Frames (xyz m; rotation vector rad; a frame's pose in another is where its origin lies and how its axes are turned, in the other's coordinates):
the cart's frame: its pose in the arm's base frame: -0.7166 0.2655 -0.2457 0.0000 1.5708 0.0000
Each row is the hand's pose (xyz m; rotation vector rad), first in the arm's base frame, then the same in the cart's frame.
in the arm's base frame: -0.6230 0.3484 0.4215 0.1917 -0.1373 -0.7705
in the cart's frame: -0.6672 0.0829 0.0936 0.7665 -1.6154 -0.4611
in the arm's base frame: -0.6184 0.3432 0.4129 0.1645 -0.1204 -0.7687
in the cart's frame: -0.6586 0.0777 0.0982 0.7417 -1.6006 -0.4802
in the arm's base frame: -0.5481 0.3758 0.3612 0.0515 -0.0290 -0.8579
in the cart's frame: -0.6069 0.1103 0.1685 0.7130 -1.4930 -0.6323
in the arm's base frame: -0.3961 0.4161 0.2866 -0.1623 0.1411 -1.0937
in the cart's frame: -0.5323 0.1506 0.3205 0.7107 -1.2570 -0.9584
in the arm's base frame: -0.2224 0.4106 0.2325 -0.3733 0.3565 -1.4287
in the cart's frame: -0.4782 0.1451 0.4942 0.7756 -0.9137 -1.3243
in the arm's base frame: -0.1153 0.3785 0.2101 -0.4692 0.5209 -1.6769
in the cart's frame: -0.4558 0.1130 0.6013 0.8611 -0.6386 -1.5301
